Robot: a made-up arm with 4 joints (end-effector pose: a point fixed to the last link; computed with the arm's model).
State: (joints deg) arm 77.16 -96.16 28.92 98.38
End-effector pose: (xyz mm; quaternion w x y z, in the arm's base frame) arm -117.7 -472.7 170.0 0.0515 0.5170 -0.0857 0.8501
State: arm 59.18 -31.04 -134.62 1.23
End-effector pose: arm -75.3 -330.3 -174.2 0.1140 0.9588 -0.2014 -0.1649
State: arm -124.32 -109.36 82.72 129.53
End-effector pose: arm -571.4 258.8 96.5 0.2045 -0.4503 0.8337 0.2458
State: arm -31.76 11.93 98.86 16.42
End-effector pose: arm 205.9 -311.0 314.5 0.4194 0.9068 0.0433 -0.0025
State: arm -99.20 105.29 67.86 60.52
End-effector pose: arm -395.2 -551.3 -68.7 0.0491 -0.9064 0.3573 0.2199
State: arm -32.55 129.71 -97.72 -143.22
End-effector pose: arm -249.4 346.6 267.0 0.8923 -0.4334 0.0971 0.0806
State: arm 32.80 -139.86 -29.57 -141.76
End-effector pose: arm 61.7 -21.1 0.1 0.1212 0.8289 0.4754 0.2687
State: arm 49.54 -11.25 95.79 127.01
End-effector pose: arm 176.2 -323.2 -34.1 0.3246 0.1482 0.3628 -0.8608
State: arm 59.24 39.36 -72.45 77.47
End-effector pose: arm 200.7 593.6 101.3 0.2763 -0.4609 -0.7985 -0.2713
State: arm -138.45 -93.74 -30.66 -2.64
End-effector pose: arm -148.1 -199.4 612.6 0.3860 0.5538 0.0565 0.7356
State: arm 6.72 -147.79 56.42 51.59
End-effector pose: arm -513.7 -81.1 -233.4 0.0078 -0.2512 0.7877 -0.5624
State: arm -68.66 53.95 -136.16 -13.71
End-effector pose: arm 314.1 -14.9 185.1 0.7886 -0.4800 0.1559 -0.3514
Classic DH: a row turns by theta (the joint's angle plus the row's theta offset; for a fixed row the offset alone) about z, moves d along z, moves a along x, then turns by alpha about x. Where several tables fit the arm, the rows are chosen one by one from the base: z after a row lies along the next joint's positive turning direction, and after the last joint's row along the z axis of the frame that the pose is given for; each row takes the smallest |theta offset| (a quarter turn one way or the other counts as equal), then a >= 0, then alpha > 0; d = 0 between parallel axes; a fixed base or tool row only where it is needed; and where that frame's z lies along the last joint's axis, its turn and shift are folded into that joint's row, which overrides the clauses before.
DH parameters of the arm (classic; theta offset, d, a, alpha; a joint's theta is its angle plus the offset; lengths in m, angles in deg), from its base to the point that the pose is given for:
base (fixed): -90 0.1169 0 90
joint 1: 90 0.1584 0.0742 90
joint 2: 0 -0.1101 -0.0257 90
joint 3: 90 0.2233 0.0276 -90
joint 4: 18.28 0 -0.3274 180
tool (fixed): 108.28 0.2361 0 0

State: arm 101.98 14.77 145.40 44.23
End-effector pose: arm 376.6 85.0 227.3 0.8938 0.3130 0.2042 -0.2478
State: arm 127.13 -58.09 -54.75 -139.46
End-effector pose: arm 42.1 97.9 -194.4 0.2639 0.0647 0.9557 -0.1128
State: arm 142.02 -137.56 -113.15 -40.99
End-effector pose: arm -480.2 1.0 -240.7 0.1254 -0.0474 -0.9461 0.2950
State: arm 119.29 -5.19 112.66 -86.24
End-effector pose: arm -240.8 116.7 217.1 0.7558 -0.0557 0.0250 0.6520
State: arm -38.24 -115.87 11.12 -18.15
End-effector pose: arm -18.8 431.9 148.5 0.4450 0.3488 0.7785 0.2723
